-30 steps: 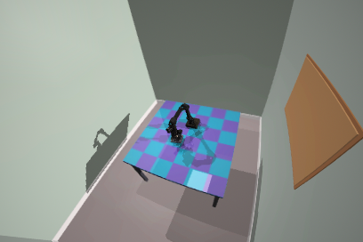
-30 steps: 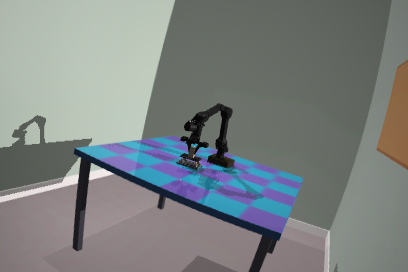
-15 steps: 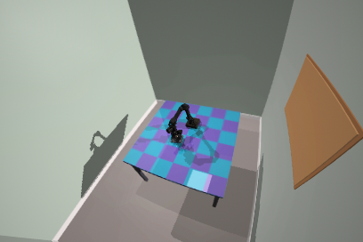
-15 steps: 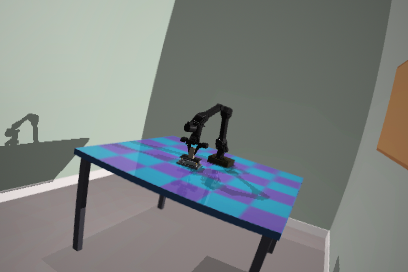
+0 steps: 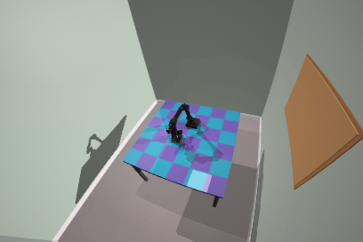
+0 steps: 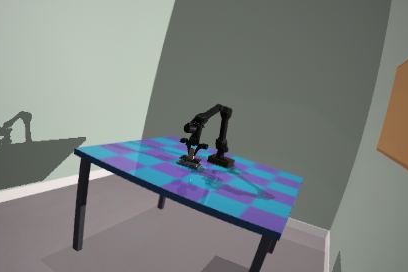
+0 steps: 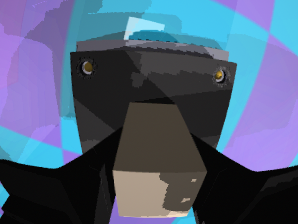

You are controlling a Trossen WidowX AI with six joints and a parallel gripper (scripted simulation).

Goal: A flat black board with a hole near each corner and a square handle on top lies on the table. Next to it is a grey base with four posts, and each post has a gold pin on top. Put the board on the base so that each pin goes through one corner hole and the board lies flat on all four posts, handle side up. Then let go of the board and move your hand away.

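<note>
Right now my gripper tip is 10 mm above the flat black board. The rest, counted from my gripper tip: grey base (60 mm below).
</note>
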